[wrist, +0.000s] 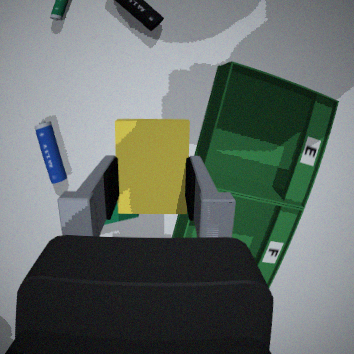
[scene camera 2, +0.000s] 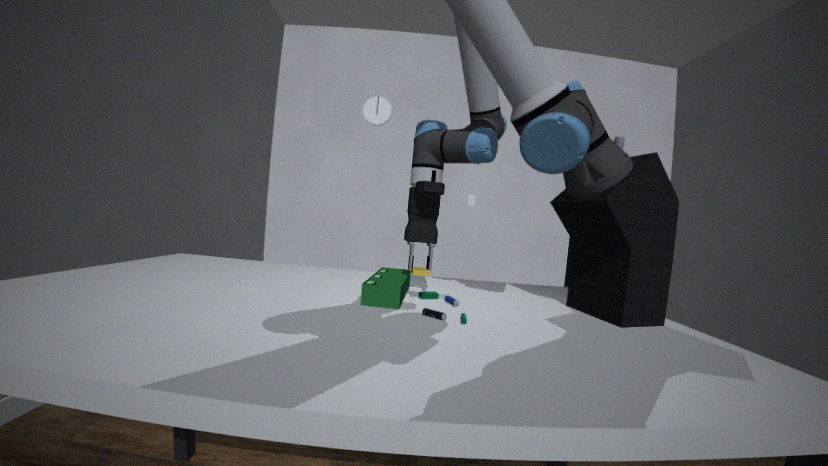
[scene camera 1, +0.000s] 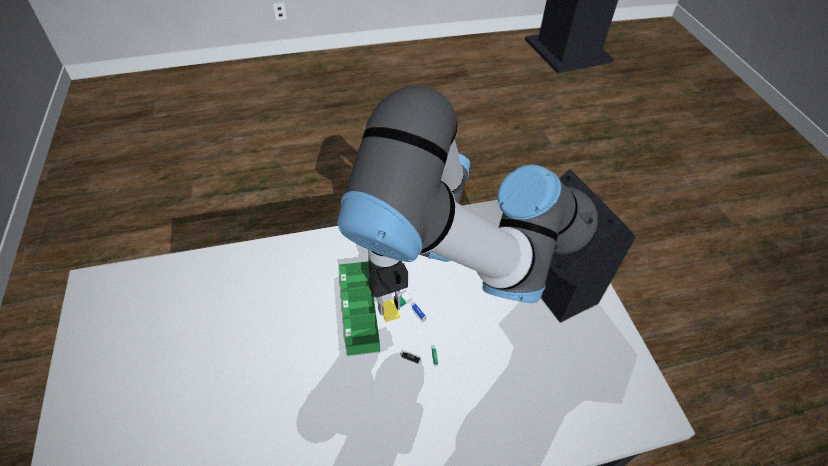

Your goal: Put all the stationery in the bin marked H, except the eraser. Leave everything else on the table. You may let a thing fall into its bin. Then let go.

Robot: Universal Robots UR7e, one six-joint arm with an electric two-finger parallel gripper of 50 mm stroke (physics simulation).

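Pixels of known places: gripper, between the fingertips: (wrist: 151, 174) (scene camera 2: 419, 270) (scene camera 1: 388, 309); arm's base, origin of its link: (scene camera 2: 599, 178) (scene camera 1: 564, 221).
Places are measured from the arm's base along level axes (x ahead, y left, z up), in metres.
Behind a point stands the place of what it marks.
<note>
My gripper (scene camera 1: 389, 310) @[x 0.397, y -0.066, z -0.250 m] (scene camera 2: 420, 269) @[x 0.397, y -0.066, z -0.250 m] (wrist: 151, 174) @[x 0.397, y -0.066, z -0.250 m] is shut on a flat yellow sticky-note pad (scene camera 1: 391, 313) @[x 0.396, y -0.049, z -0.245 m] (scene camera 2: 421, 271) @[x 0.397, y -0.036, z -0.247 m] (wrist: 152, 150) @[x 0.397, y -0.051, z -0.245 m] and holds it level above the table, right beside the green bin row. The green bin row (scene camera 1: 363, 346) @[x 0.484, y -0.008, z -0.286 m] (scene camera 2: 382, 295) @[x 0.481, y -0.007, z -0.299 m] (wrist: 213, 105) @[x 0.437, y -0.030, z -0.299 m] has three compartments. In the wrist view the end one bears label E (wrist: 310, 151) @[x 0.508, y -0.056, z -0.283 m] and the middle one label F (wrist: 272, 252) @[x 0.490, y -0.138, z -0.283 m]. The far compartment's label is too small to read in scene camera 1. A green and white block (scene camera 1: 402, 301) @[x 0.343, y -0.112, z -0.312 m] (scene camera 2: 428, 295) @[x 0.363, y -0.102, z -0.316 m] (wrist: 127, 216) @[x 0.376, y -0.120, z -0.312 m], seemingly the eraser, lies on the table below the gripper, partly hidden.
A blue battery (scene camera 1: 418, 311) @[x 0.315, y -0.068, z -0.312 m] (scene camera 2: 451, 300) @[x 0.316, y -0.057, z -0.315 m] (wrist: 51, 152) @[x 0.316, y -0.068, z -0.312 m] lies right of the block. A black battery (scene camera 1: 410, 356) @[x 0.380, y 0.046, z -0.311 m] (scene camera 2: 433, 314) @[x 0.381, y 0.054, z -0.317 m] (wrist: 140, 12) @[x 0.384, y 0.038, z -0.311 m] and a thin green battery (scene camera 1: 434, 355) @[x 0.322, y 0.062, z -0.316 m] (scene camera 2: 463, 318) @[x 0.327, y 0.078, z -0.315 m] (wrist: 59, 9) @[x 0.320, y 0.046, z -0.316 m] lie nearer the front. The arm's dark pedestal stands at the right.
</note>
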